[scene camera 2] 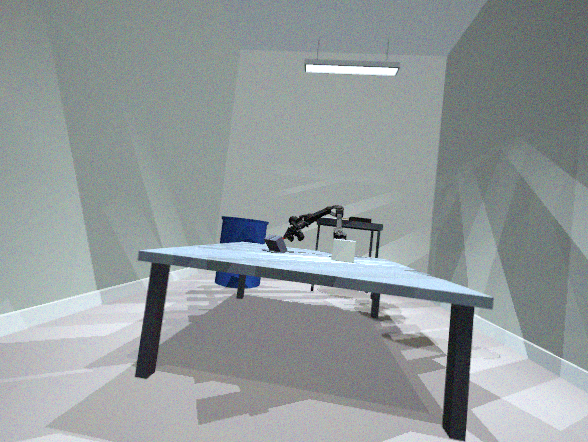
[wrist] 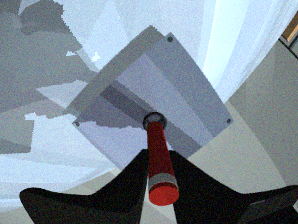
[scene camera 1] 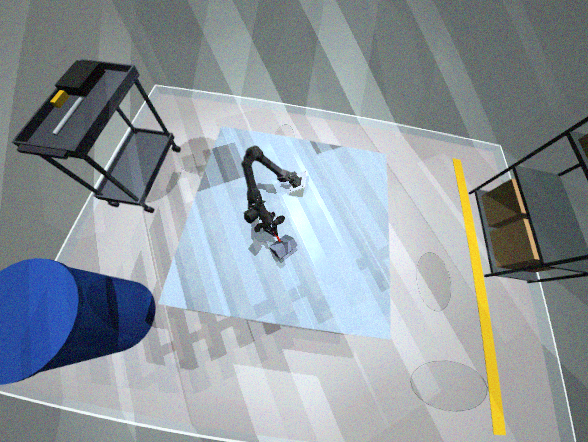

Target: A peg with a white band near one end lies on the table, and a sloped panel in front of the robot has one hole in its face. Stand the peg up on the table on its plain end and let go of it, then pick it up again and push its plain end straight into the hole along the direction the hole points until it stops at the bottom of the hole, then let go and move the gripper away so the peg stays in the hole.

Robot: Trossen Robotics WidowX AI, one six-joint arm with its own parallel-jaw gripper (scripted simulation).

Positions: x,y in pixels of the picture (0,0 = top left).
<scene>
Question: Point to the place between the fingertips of my gripper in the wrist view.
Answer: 157,155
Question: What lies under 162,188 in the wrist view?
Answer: A peg.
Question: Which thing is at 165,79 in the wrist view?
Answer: A sloped panel.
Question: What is my gripper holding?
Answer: A peg.
</scene>
